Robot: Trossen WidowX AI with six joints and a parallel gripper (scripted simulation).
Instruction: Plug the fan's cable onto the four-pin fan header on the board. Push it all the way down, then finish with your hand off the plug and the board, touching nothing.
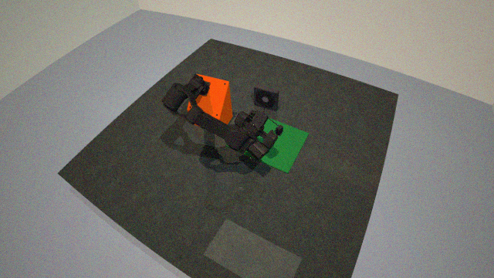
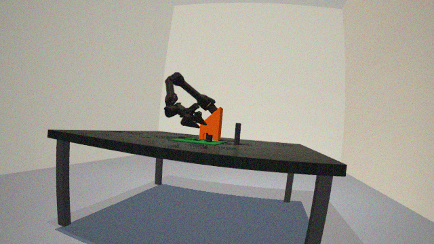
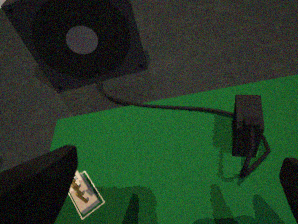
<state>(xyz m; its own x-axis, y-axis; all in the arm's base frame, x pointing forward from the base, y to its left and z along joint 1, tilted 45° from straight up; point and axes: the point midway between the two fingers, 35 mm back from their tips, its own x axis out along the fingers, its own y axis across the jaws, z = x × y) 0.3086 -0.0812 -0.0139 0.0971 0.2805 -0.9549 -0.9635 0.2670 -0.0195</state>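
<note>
My gripper tip is 6 cm short of the dark fan plug, 5 cm to the right of it and 6 cm above it. From my gripper tip the other things lie so: dark square fan (7 cm behind, 18 cm to the left, 3 cm below); then green board (3 cm ahead, 1 cm to the right, 10 cm below).
</note>
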